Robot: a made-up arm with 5 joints.
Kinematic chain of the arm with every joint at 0, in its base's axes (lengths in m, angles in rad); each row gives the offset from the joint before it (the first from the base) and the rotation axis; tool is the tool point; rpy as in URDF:
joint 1: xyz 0 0 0.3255 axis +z
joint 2: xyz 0 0 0 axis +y
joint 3: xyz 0.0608 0 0.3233 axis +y
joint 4: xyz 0.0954 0 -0.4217 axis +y
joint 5: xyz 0.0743 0 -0.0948 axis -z
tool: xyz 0 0 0 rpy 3.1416 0 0
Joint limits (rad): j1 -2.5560..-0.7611 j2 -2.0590..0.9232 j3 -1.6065..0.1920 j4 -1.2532..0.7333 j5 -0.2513..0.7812
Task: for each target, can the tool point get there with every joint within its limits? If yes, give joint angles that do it. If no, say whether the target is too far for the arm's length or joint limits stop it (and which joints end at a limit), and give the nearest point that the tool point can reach.
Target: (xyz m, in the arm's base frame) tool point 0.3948 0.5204 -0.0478
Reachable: no: joint limits stop it (at a limit: joint 2, joint 3, joint 4) | nearest point 0.4141 0.5459 0.4528 | short by 0.502 m
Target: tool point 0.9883 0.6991 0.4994
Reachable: no: too far | nearest point 0.5941 0.4203 0.5359 | short by 0.484 m
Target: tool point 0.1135 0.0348 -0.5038
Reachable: no: joint limits stop it (at a limit: joint 1, joint 2) | nearest point 0.1190 -0.1134 -0.0652 | short by 0.463 m
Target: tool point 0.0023 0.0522 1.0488
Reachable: yes | joints -1.6147 -0.9111 -1.4676 -0.5863 0.6791
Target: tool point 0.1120 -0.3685 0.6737
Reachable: yes | joints -1.2758 -0.7077 -0.7612 0.4711 0.5125
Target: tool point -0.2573 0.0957 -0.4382
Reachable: no: joint limits stop it (at a limit: joint 1, joint 2) | nearest point -0.1789 -0.1186 -0.0749 | short by 0.429 m
